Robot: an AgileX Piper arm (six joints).
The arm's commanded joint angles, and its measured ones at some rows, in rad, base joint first. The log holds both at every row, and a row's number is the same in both.
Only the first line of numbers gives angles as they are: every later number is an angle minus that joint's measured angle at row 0.
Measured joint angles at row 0:
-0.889, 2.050, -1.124, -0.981, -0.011, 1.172
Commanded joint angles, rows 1 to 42:
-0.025, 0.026, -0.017, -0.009, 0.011, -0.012
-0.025, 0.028, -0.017, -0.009, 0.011, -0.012
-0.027, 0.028, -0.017, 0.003, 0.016, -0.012
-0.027, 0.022, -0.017, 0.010, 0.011, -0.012
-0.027, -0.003, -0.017, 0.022, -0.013, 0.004
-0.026, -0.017, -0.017, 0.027, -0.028, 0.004
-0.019, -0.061, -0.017, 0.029, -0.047, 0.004
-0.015, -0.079, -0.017, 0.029, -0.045, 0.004
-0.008, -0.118, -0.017, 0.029, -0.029, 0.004
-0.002, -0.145, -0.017, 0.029, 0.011, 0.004
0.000, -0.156, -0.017, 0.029, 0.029, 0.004
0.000, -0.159, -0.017, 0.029, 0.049, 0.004
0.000, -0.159, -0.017, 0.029, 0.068, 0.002
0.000, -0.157, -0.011, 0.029, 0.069, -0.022
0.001, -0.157, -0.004, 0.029, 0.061, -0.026
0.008, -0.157, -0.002, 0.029, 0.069, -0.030
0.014, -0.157, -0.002, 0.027, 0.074, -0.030
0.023, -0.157, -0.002, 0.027, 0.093, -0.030
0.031, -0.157, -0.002, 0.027, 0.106, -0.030
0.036, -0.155, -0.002, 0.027, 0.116, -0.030
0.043, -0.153, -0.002, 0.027, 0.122, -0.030
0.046, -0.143, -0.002, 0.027, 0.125, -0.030
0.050, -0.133, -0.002, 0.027, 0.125, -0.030
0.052, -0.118, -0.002, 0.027, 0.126, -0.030
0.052, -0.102, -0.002, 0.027, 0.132, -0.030
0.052, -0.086, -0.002, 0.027, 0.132, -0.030
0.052, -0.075, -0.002, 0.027, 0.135, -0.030
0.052, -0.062, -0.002, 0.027, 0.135, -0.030
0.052, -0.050, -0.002, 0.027, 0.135, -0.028
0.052, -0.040, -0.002, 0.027, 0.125, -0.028
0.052, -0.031, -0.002, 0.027, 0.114, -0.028
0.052, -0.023, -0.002, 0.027, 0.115, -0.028
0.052, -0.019, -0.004, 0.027, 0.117, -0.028
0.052, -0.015, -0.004, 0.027, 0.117, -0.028
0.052, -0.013, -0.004, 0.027, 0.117, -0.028
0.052, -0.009, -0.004, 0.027, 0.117, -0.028
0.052, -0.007, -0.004, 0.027, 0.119, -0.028
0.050, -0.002, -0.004, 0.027, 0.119, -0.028
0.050, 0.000, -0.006, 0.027, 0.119, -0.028
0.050, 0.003, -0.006, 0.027, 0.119, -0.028
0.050, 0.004, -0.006, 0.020, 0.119, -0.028
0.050, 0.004, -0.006, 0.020, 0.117, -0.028
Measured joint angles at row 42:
0.051, -0.004, -0.006, 0.028, 0.122, -0.019
